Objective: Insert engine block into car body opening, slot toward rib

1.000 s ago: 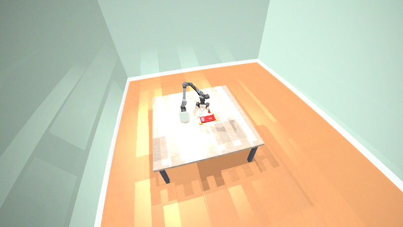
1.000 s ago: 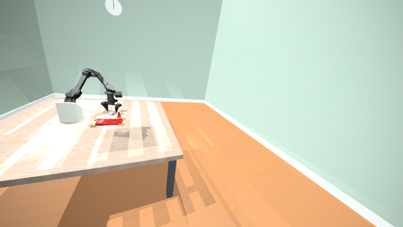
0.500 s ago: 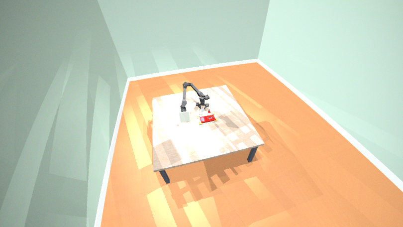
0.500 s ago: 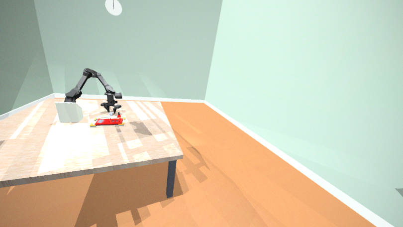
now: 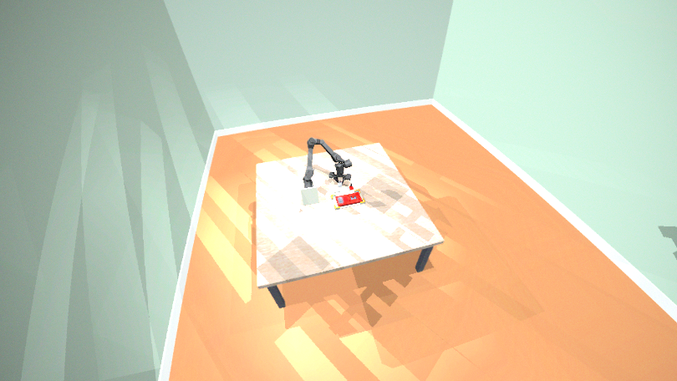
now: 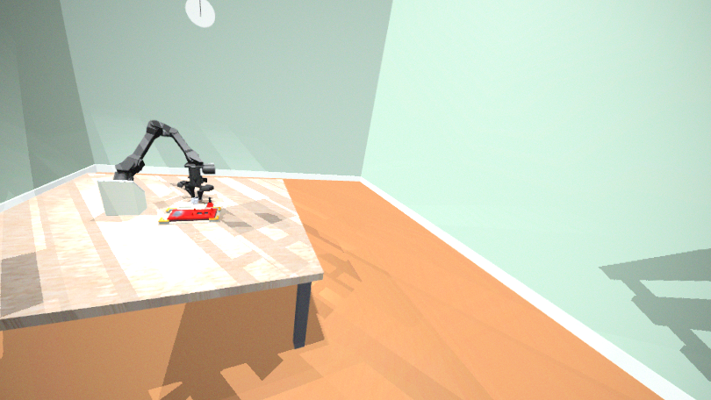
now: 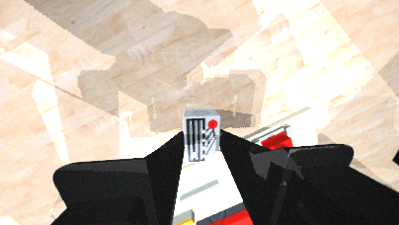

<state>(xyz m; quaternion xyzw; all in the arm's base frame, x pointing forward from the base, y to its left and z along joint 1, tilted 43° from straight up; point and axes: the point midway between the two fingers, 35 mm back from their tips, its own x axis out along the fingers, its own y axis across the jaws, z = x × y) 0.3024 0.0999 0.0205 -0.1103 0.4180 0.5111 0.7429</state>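
Now: the pale base plate 17 cm to the right of my gripper tip and 1 cm below it. Also, from my gripper tip: grey engine block: 1 cm below, 1 cm behind.
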